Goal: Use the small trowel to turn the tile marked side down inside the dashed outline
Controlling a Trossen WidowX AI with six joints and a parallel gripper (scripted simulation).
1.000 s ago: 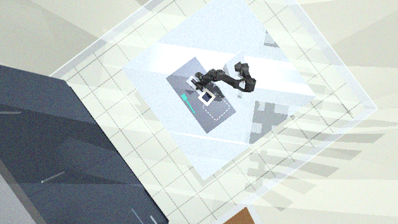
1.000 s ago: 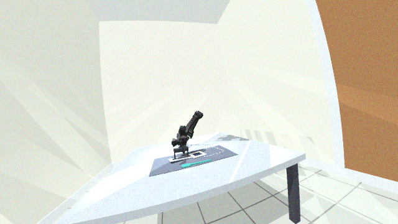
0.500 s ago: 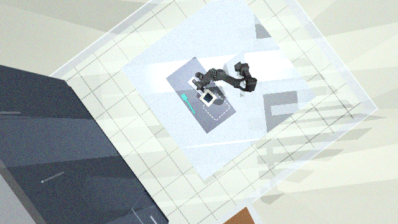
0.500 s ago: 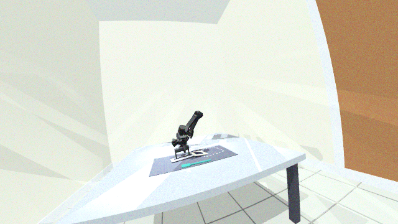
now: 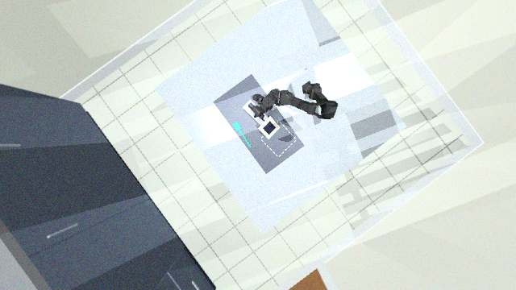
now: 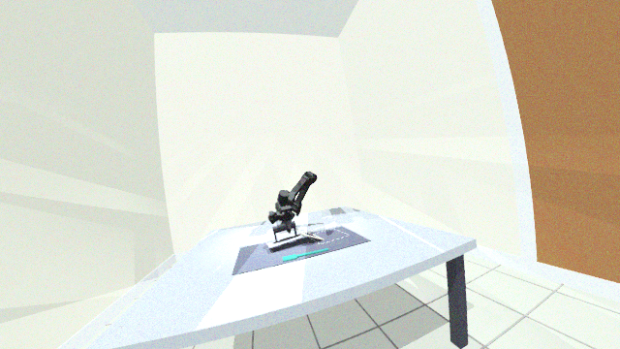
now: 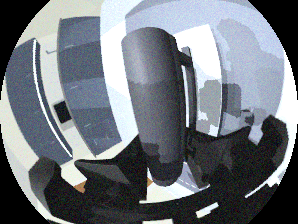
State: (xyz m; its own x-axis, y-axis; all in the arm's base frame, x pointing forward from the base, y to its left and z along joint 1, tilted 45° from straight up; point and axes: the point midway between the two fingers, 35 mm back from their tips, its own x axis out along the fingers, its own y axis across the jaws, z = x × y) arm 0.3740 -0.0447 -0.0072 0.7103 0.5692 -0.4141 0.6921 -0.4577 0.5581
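Right now my gripper tip is 110 mm to the right of the white tile, 50 mm above it and 40 mm past it. The rest, counted from my gripper tip: teal trowel 140 mm ahead, 80 mm below, 20 mm to the left; grey mat 100 mm below, 40 mm to the left.
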